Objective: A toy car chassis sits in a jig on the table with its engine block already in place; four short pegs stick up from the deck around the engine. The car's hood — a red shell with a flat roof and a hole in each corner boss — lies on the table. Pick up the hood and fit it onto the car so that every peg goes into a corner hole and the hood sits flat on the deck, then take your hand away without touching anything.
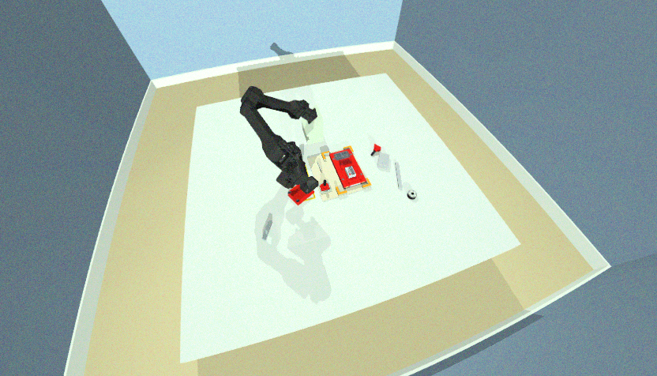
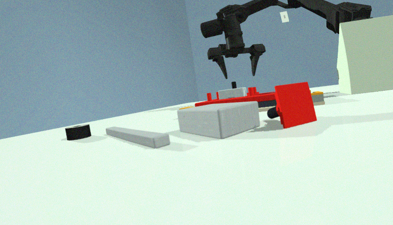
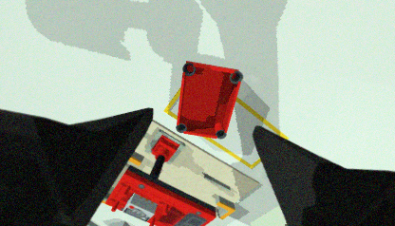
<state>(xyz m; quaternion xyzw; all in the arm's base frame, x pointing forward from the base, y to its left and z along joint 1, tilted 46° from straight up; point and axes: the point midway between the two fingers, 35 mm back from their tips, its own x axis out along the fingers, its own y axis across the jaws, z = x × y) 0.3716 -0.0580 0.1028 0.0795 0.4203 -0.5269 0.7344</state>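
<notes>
The red hood is 1 cm behind my gripper tip and 7 cm below it. From my gripper tip the other things lie so: black wheel: 10 cm ahead, 47 cm to the left, 7 cm below; grey engine block: 6 cm behind, 24 cm to the left, 5 cm below; grey bar: 1 cm behind, 46 cm to the left, 7 cm below.
</notes>
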